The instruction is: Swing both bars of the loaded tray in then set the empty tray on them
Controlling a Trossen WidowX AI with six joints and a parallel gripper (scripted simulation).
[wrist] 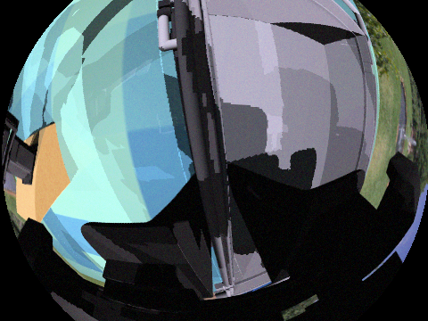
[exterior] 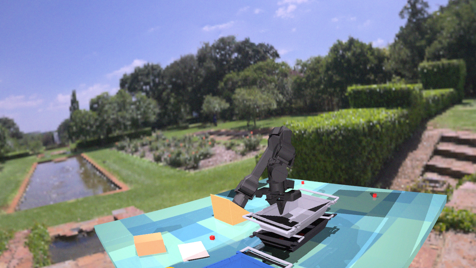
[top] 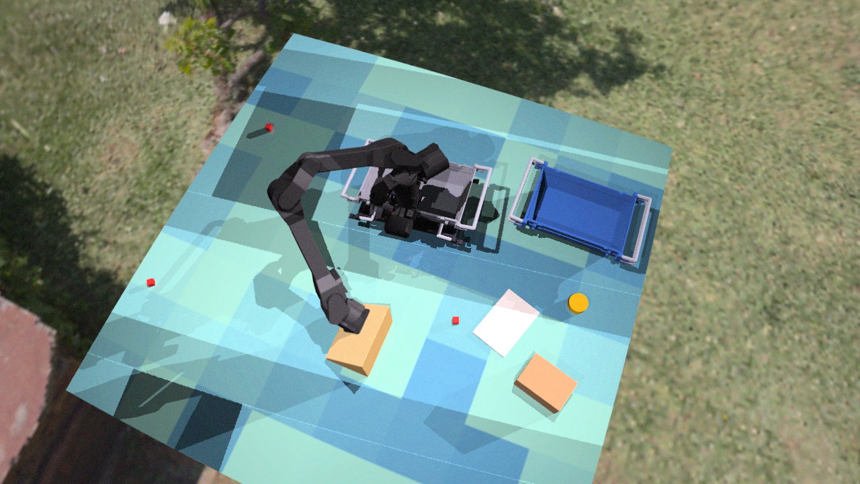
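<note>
My gripper tip is 8 cm short of the grey tray, 2 cm below it and 1 cm to the right of it. Round my gripper tip: yellow disc 48 cm to the right, 8 cm below, 3 cm behind; then white flat plate 32 cm to the right, 15 cm behind, 9 cm below; then brown box 46 cm to the right, 26 cm behind, 6 cm below.
</note>
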